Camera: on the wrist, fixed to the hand. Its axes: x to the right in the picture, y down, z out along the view.
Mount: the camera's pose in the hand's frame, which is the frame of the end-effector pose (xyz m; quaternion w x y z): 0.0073 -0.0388 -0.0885 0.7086 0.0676 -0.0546 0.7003
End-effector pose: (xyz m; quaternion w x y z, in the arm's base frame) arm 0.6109 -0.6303 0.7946 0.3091 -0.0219 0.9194 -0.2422
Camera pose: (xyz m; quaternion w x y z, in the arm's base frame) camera 0.5495 -0.6277 0.8695 0.4403 0.6360 0.6336 -0.0161
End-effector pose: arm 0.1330 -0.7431 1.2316 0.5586 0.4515 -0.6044 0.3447
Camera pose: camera 0.2016 -0.6765 1.2476 0.0909 -0.0467 -0.7516 0.6516
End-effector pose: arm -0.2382 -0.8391 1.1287 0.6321 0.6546 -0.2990 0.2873
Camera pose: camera -0.2040 -0.7500 1.1119 0.1861 0.3129 -0.6854 0.6307
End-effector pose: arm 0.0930 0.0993 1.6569 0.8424 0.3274 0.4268 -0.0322
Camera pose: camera 0.0229 0.1218 1.5939 0.6206 0.5860 0.0250 0.5204
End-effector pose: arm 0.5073 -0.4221 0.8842 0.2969 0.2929 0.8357 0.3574
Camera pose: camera 0.4293 -0.4767 0.9025 0.0141 -0.8323 -0.3950 -0.3887
